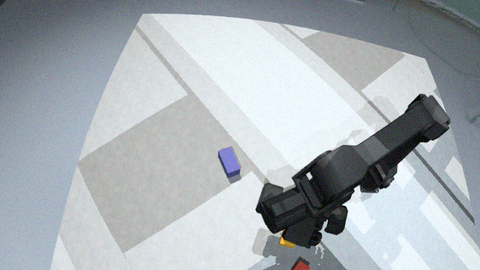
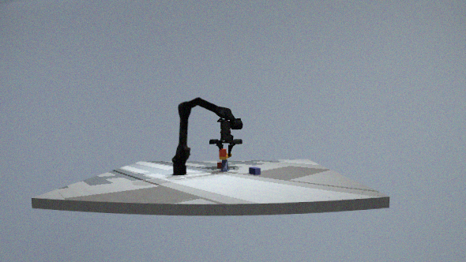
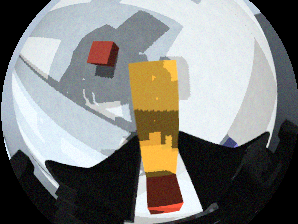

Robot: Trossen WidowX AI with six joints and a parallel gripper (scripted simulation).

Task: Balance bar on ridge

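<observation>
Right now my gripper tip is 40 mm past the red block, 110 mm to the right of it and 60 mm above it. From my gripper tip the other things lie so: purple block (160 mm ahead, 160 mm to the right, 60 mm below).
</observation>
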